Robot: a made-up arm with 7 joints.
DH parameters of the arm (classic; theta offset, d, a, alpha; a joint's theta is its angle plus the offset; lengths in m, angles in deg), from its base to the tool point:
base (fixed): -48.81 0 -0.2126 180
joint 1: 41.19 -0.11 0.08 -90
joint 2: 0 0.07 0.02 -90
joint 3: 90 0.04 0.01 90
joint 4: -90 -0.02 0.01 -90
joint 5: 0 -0.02 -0.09 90
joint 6: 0 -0.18 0 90
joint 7: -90 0.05 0.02 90
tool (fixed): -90 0.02 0 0
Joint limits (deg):
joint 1: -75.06..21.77
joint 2: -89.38..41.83
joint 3: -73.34..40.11
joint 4: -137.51..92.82
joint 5: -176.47..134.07
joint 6: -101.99..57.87
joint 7: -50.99..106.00
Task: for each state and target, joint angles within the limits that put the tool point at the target. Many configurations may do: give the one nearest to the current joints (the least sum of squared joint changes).
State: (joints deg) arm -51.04 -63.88 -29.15 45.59 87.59 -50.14 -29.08
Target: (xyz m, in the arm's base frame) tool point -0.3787 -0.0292 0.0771
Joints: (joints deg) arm -14.81 -71.61 -30.60 80.07 91.38 -39.51 -31.59
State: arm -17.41 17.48 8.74 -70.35 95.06 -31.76 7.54
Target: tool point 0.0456 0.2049 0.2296
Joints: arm -48.89 15.23 13.55 -85.32 84.49 -35.98 9.78
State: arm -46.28 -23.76 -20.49 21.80 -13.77 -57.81 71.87
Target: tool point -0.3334 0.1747 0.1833
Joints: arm -46.12 -6.13 -1.45 26.21 -19.46 -55.42 72.30
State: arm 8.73 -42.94 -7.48 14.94 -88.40 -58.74 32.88
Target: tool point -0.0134 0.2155 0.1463
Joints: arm 14.64 -53.70 -21.66 43.82 -76.78 -67.76 29.80
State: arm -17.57 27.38 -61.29 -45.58 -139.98 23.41 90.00
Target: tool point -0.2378 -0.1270 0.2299
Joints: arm -30.56 18.88 -22.05 -71.86 -176.47 7.75 71.78
